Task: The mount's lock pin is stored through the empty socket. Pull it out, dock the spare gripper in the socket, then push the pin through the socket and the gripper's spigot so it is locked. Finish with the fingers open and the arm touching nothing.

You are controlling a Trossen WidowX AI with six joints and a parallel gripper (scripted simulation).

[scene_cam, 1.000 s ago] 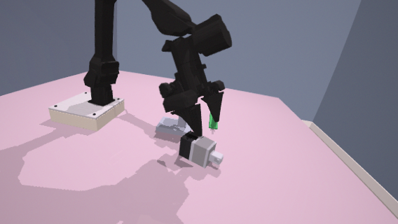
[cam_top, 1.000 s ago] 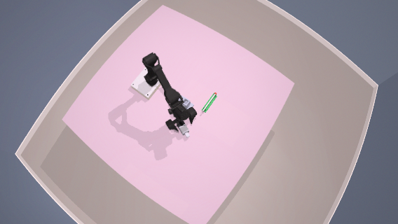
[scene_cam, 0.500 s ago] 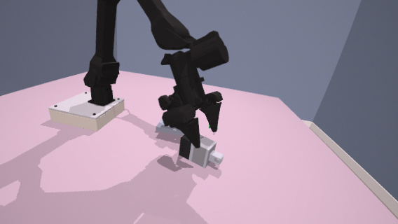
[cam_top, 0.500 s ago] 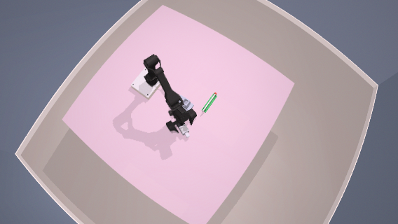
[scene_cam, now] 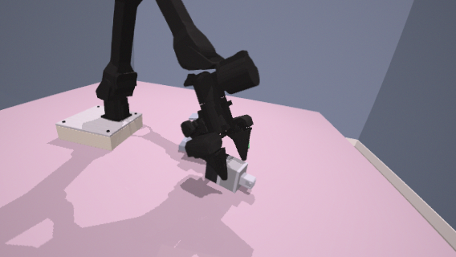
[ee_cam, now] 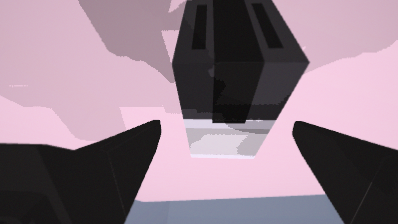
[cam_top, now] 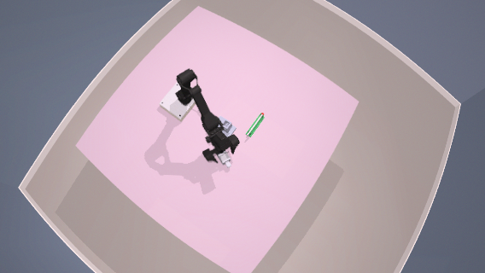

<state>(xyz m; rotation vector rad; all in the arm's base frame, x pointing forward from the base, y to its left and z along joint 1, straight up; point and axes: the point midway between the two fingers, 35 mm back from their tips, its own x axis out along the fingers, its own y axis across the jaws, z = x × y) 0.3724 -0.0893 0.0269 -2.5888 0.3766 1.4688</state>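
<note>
My gripper tip is now 10 mm past the spare gripper and 10 mm above it. Also, from my gripper tip: mount socket: 120 mm behind, 130 mm to the left, 10 mm above; then green see-through block: 10 mm behind, 250 mm to the left, 20 mm below.
</note>
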